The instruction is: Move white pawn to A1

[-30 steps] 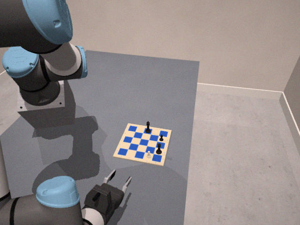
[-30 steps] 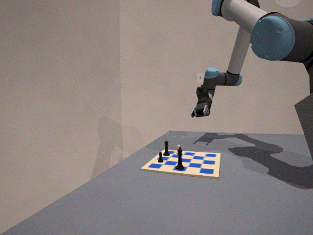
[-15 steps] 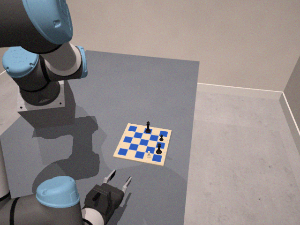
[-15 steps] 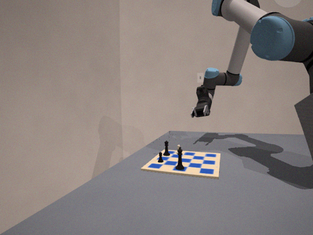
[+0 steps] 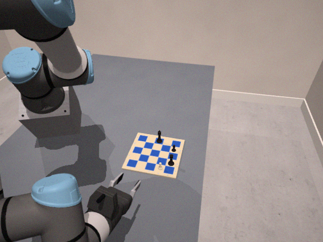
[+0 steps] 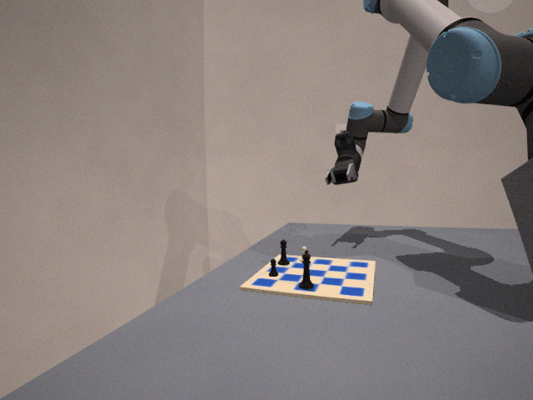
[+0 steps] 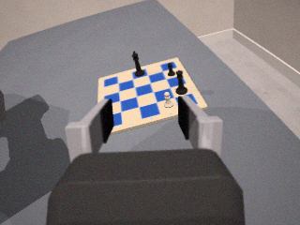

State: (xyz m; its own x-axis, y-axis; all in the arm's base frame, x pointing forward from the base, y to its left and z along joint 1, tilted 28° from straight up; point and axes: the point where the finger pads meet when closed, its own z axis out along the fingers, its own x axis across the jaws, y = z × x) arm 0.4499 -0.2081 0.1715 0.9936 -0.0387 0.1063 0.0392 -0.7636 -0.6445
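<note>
Now: hand 22 cm to the right of the white pawn, 16 cm above it and 3 cm short of it. Also, from my hand: black pawn: 34 cm to the left, 16 cm below, 6 cm ahead; chessboard: 30 cm to the left, 18 cm below, 1 cm behind; queen: 26 cm to the left, 15 cm below, 7 cm ahead.
</note>
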